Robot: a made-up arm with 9 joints.
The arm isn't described. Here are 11 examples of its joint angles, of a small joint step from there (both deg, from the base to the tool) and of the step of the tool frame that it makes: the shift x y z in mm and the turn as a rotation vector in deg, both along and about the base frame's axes.
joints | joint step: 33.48 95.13 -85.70 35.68 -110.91 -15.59 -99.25 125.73 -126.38 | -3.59 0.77 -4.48 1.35 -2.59 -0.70 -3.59 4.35 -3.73
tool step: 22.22 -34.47 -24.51 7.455 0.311 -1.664
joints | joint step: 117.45 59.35 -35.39 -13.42 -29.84 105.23 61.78 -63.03 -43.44 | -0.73 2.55 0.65 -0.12 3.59 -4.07 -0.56 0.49 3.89
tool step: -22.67 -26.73 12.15 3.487 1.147 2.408
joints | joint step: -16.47 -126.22 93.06 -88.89 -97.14 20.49 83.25 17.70 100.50 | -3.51 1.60 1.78 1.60 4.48 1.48 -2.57 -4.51 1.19
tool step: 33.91 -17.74 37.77 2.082 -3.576 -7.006
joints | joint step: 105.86 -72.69 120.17 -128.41 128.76 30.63 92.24 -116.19 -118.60 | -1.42 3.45 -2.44 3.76 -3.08 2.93 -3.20 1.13 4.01
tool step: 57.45 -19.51 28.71 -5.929 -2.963 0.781
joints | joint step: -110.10 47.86 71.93 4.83 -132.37 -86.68 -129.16 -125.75 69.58 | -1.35 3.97 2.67 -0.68 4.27 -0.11 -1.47 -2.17 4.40
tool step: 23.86 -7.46 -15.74 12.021 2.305 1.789
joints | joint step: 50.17 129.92 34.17 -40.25 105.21 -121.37 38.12 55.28 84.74 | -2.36 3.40 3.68 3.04 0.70 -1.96 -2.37 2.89 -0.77
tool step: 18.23 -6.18 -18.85 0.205 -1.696 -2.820
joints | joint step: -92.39 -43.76 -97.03 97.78 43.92 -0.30 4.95 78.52 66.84 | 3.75 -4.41 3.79 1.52 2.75 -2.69 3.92 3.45 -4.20
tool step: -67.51 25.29 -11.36 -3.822 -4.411 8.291
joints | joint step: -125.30 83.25 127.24 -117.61 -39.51 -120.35 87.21 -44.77 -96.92 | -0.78 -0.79 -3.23 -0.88 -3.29 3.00 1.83 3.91 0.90
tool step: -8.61 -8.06 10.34 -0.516 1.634 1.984
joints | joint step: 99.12 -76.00 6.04 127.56 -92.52 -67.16 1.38 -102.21 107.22 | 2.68 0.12 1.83 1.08 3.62 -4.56 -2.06 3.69 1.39
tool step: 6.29 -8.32 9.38 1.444 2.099 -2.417
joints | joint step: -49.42 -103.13 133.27 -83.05 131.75 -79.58 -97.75 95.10 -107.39 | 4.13 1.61 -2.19 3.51 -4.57 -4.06 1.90 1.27 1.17
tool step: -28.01 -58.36 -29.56 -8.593 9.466 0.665
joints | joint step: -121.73 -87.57 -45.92 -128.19 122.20 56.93 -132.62 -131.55 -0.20 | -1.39 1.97 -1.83 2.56 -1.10 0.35 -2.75 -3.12 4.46
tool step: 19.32 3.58 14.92 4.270 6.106 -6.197
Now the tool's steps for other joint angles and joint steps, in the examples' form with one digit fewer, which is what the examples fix.
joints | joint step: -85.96 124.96 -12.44 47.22 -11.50 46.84 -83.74 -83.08 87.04 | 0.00 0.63 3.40 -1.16 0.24 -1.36 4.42 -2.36 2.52
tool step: 11.8 34.5 -22.1 -3.46 -2.89 -6.96
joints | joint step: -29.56 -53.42 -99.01 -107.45 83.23 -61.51 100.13 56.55 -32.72 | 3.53 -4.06 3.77 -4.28 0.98 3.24 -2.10 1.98 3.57
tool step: 22.3 -5.9 -35.4 -5.81 -0.59 -3.31
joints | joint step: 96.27 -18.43 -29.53 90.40 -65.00 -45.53 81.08 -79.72 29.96 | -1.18 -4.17 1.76 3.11 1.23 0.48 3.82 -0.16 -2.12
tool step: 16.6 -35.3 -40.8 6.40 3.27 -2.22
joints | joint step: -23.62 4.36 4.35 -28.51 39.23 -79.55 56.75 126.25 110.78 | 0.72 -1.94 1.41 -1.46 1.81 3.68 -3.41 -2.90 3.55
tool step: 31.3 8.4 -19.6 -4.22 -2.90 -4.52
